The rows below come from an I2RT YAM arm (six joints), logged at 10 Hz.
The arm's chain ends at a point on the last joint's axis. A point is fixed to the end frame.
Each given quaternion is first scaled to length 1.
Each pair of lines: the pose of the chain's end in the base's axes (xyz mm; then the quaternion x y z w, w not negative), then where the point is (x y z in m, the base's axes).
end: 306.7 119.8 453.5 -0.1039 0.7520 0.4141 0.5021
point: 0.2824 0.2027 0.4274
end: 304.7 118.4 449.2 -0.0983 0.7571 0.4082 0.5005
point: 0.2813 0.2014 0.4227
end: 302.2 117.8 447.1 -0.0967 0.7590 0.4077 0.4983
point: 0.2788 0.2008 0.4206
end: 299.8 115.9 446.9 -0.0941 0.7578 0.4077 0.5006
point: 0.2769 0.1991 0.4207
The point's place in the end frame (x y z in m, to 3 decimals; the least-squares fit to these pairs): 0.055 0.053 0.048
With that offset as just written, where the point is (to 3 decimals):
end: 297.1 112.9 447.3 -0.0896 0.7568 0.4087 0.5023
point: 0.275 0.196 0.422
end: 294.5 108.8 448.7 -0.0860 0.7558 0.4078 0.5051
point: 0.273 0.193 0.423
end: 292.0 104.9 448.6 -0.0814 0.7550 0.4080 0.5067
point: 0.271 0.189 0.424
